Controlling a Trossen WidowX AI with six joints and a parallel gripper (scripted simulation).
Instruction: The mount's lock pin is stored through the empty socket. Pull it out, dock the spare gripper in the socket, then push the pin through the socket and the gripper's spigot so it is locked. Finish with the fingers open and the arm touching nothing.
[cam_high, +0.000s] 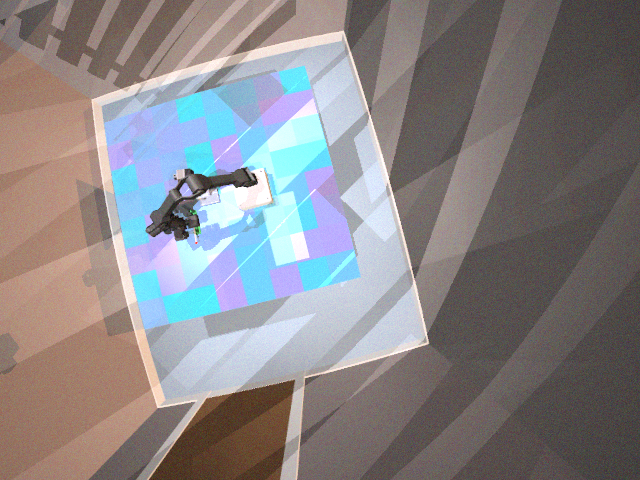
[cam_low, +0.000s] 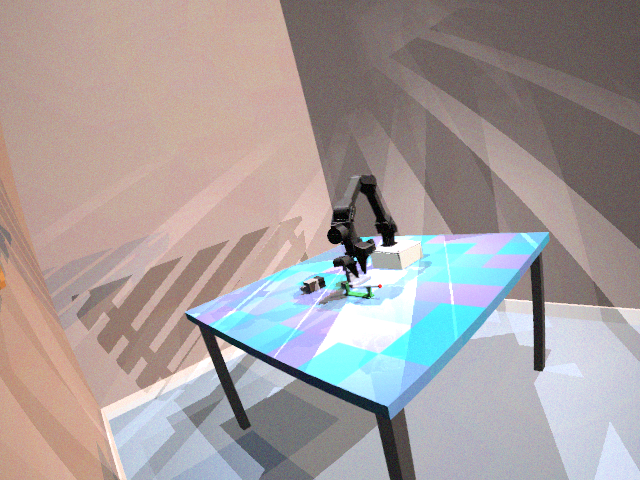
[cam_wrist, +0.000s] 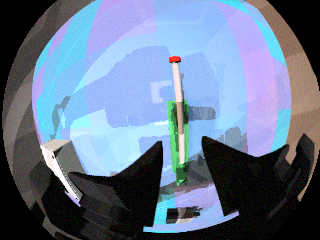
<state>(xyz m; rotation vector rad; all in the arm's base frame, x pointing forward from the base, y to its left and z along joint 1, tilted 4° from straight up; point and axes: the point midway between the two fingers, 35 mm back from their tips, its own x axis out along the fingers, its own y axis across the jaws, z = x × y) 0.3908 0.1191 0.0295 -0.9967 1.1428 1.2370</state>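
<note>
Now: gripper tip 4 cm to the left of the green mount and 6 cm above it. Also, from my gripper tip: grey mount: 11 cm behind, 14 cm to the right, 3 cm below; then spare gripper: 2 cm behind, 32 cm to the right, 6 cm below.
</note>
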